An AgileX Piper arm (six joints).
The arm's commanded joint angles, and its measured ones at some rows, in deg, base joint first. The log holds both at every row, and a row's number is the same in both.
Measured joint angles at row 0:
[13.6 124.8 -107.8 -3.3 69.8 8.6]
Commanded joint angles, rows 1 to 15:
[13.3 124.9 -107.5 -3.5 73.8 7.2]
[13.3 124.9 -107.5 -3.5 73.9 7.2]
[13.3 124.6 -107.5 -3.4 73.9 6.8]
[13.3 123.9 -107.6 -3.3 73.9 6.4]
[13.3 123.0 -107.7 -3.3 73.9 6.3]
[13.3 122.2 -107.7 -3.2 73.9 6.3]
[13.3 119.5 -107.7 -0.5 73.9 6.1]
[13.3 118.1 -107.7 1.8 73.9 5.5]
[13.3 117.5 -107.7 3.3 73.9 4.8]
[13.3 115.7 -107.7 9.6 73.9 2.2]
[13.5 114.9 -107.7 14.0 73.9 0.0]
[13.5 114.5 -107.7 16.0 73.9 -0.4]
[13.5 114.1 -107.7 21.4 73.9 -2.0]
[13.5 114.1 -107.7 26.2 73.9 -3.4]
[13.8 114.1 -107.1 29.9 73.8 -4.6]
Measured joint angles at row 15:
[13.6 114.6 -107.8 23.9 69.9 -2.1]
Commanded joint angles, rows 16 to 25:
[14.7 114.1 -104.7 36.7 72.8 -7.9]
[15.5 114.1 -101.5 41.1 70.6 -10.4]
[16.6 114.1 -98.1 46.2 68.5 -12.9]
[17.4 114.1 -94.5 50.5 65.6 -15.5]
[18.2 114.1 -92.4 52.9 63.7 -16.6]
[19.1 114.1 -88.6 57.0 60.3 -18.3]
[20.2 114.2 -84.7 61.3 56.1 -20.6]
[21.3 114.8 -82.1 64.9 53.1 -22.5]
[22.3 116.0 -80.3 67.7 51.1 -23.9]
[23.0 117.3 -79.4 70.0 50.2 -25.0]
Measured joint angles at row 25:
[22.1 115.8 -80.8 65.5 52.4 -22.3]
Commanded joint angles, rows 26 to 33:
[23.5 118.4 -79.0 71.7 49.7 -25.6]
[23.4 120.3 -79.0 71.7 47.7 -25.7]
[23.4 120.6 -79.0 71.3 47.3 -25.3]
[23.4 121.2 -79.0 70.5 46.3 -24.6]
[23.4 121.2 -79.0 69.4 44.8 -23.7]
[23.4 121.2 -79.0 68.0 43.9 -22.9]
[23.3 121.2 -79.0 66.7 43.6 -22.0]
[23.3 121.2 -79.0 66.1 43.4 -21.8]
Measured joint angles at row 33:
[23.5 121.4 -79.1 67.7 44.1 -22.7]
